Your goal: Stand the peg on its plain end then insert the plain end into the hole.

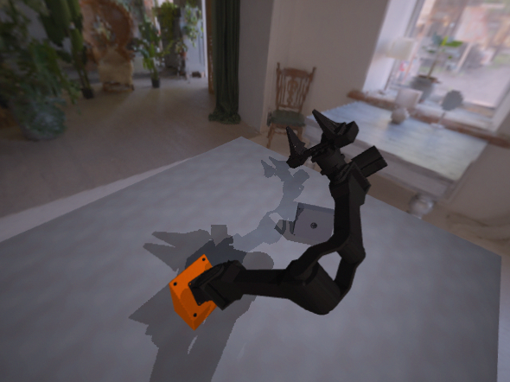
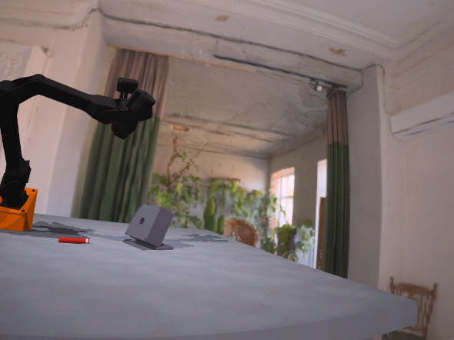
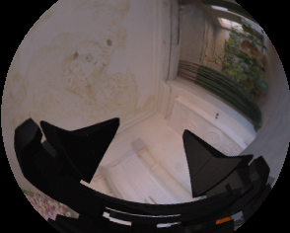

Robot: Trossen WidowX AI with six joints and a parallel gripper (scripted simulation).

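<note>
The red peg lies 480 mm below my gripper tip, 100 mm to the right of it and 30 mm behind it. The rest, counted from my gripper tip: grey sloped panel: 420 mm below, 150 mm ahead, 40 mm to the right.
</note>
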